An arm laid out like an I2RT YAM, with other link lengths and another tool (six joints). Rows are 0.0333 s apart.
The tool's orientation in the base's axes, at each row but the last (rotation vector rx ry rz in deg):
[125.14 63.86 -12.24]
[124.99 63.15 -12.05]
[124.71 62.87 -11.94]
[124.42 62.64 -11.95]
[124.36 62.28 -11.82]
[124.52 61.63 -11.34]
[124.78 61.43 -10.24]
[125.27 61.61 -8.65]
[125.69 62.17 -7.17]
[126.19 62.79 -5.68]
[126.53 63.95 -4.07]
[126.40 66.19 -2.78]
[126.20 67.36 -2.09]
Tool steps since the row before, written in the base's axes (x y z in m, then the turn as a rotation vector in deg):
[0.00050 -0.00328 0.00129 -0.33 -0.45 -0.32]
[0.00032 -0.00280 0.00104 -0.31 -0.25 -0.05]
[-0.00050 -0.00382 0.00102 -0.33 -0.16 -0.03]
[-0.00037 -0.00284 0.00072 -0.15 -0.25 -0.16]
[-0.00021 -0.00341 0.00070 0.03 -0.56 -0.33]
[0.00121 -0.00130 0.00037 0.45 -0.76 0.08]
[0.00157 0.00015 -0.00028 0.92 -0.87 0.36]
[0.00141 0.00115 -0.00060 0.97 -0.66 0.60]
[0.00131 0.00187 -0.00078 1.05 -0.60 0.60]
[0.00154 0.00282 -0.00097 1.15 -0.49 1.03]
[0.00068 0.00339 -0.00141 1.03 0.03 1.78]
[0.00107 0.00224 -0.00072 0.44 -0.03 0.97]
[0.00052 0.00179 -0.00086 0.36 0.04 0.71]
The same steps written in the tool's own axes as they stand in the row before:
[-0.00240 0.00237 0.00115 -0.37 -0.22 0.48]
[-0.00207 0.00192 0.00103 -0.34 -0.16 0.15]
[-0.00323 0.00171 0.00159 -0.30 -0.20 0.07]
[-0.00238 0.00125 0.00122 -0.19 -0.09 0.26]
[-0.00263 0.00160 0.00164 -0.20 0.08 0.61]
[-0.00021 0.00164 0.00075 -0.23 0.69 0.50]
[0.00123 0.00095 0.00038 -0.11 1.23 0.44]
[0.00190 0.00023 0.00000 -0.03 1.31 0.14]
[0.00238 -0.00024 -0.00028 0.06 1.34 0.12]
[0.00325 -0.00059 -0.00059 0.05 1.60 -0.26]
[0.00326 -0.00168 -0.00068 0.10 1.69 -1.17]
[0.00251 -0.00049 -0.00040 -0.05 0.85 -0.64]
[0.00190 -0.00077 -0.00015 0.03 0.62 -0.50]

